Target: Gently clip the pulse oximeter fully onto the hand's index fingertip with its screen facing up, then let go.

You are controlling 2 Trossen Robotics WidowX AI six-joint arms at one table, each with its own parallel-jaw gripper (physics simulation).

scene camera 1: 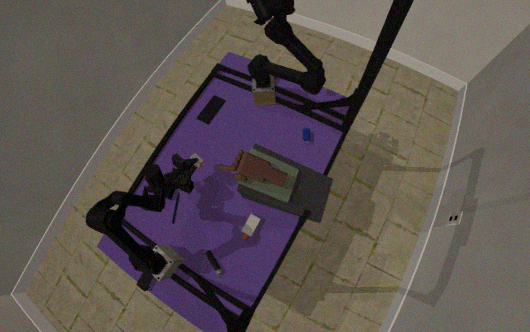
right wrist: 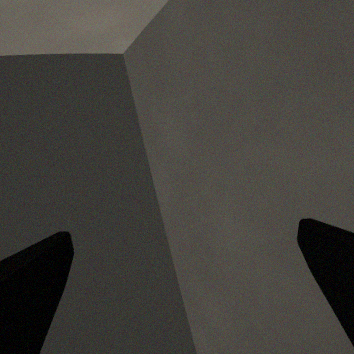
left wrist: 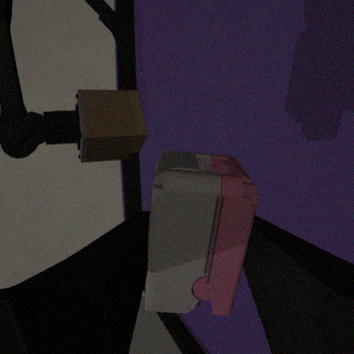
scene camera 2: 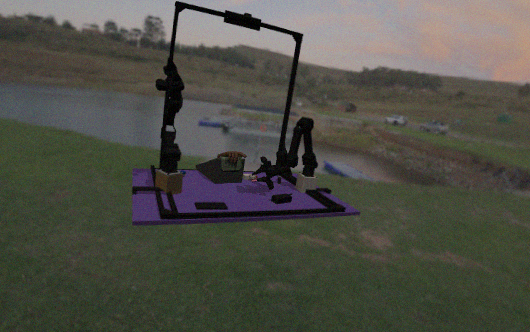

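Pixels of known places: left gripper, between the fingertips: (scene camera 1: pixel 197 161) (left wrist: pixel 194 223) (scene camera 2: pixel 252 177); right gripper, between the fingertips: (right wrist: pixel 186 236) (scene camera 2: pixel 171 62); left arm's base, origin of its link: (scene camera 1: pixel 157 263) (scene camera 2: pixel 307 175); right arm's base, origin of its link: (scene camera 1: pixel 263 82) (left wrist: pixel 78 127) (scene camera 2: pixel 169 171).
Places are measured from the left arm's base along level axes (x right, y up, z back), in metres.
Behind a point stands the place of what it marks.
The pulse oximeter (scene camera 1: pixel 198 160) {y 0.017, x -0.121, z -0.414 m} (left wrist: pixel 185 225) {y 0.011, x -0.122, z -0.396 m} has a white half and a pink half; its screen is not seen. My left gripper (scene camera 1: pixel 193 164) {y 0.000, x -0.129, z -0.410 m} (left wrist: pixel 194 223) {y 0.000, x -0.129, z -0.410 m} is shut on it and holds it above the purple mat, apart from the hand. The brown hand (scene camera 1: pixel 262 170) {y 0.072, x 0.127, z -0.517 m} (scene camera 2: pixel 232 155) {y 0.082, x 0.024, z -0.508 m} rests on a green pad on a grey wedge (scene camera 1: pixel 314 192) {y -0.056, x 0.316, z -0.588 m} (scene camera 2: pixel 216 172) {y -0.033, x 0.036, z -0.588 m}. Its index finger (scene camera 1: pixel 226 167) sticks out to the left in scene camera 1, just right of the oximeter in that picture. My right gripper (right wrist: pixel 186 236) {y 0.543, x -0.201, z -0.902 m} is open and empty, raised far from the hand.
A white box (scene camera 1: pixel 252 224) {y -0.077, x 0.189, z -0.344 m} with an orange end, a black cylinder (scene camera 1: pixel 213 260) {y -0.081, x 0.151, z -0.134 m}, a thin dark stick (scene camera 1: pixel 175 208) {y -0.097, x -0.124, z -0.192 m}, a blue block (scene camera 1: pixel 306 134) {y -0.072, x 0.149, z -0.786 m} and a flat black slab (scene camera 1: pixel 211 110) {y -0.098, x -0.304, z -0.651 m} (scene camera 2: pixel 211 205) {y -0.097, x -0.317, z -0.656 m} lie on the mat. Black frame rails edge the mat; a tall black post (scene camera 1: pixel 382 47) {y 0.413, x 0.273, z -0.907 m} rises beside it.
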